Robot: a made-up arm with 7 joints.
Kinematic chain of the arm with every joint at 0, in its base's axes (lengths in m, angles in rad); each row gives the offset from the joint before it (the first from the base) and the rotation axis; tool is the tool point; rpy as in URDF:
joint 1: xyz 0 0 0.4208 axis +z
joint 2: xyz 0 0 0 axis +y
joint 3: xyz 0 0 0.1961 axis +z
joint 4: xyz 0.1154 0 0 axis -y
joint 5: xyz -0.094 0 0.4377 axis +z
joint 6: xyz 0 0 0 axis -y
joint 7: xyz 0.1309 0 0 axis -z
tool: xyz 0 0 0 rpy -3.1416 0 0
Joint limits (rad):
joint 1: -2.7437..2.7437
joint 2: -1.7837..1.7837
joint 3: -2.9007..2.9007
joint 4: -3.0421..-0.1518
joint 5: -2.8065..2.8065
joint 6: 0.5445..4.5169
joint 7: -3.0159..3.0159
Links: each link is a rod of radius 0.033 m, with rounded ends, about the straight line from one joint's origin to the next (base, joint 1, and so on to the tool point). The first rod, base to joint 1, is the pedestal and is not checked.
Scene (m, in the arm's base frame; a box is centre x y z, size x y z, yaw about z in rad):
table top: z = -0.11
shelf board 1: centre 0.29 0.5 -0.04 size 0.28 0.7 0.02 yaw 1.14
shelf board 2: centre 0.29 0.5 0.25 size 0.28 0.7 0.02 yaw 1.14
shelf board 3: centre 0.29 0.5 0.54 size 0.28 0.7 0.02 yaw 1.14
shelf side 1: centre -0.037 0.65 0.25 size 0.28 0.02 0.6 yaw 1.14
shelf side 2: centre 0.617 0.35 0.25 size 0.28 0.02 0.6 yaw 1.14
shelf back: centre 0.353 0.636 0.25 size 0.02 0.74 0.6 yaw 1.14
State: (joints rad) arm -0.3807 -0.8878 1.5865 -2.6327 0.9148 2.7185 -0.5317
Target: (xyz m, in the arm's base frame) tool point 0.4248 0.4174 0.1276
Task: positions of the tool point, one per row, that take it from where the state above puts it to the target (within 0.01 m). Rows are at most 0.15 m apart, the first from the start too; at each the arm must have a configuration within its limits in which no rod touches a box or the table.
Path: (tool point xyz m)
1: 0.3266 0.3521 0.3874
2: 0.3028 0.2993 0.3879
3: 0.2749 0.2459 0.3922
4: 0.3028 0.2555 0.3224
5: 0.3213 0.2381 0.2302
6: 0.3195 0.1884 0.1276
7: 0.3559 0.2675 0.1130
8: 0.3929 0.3450 0.1149
9: 0.4248 0.4174 0.1276

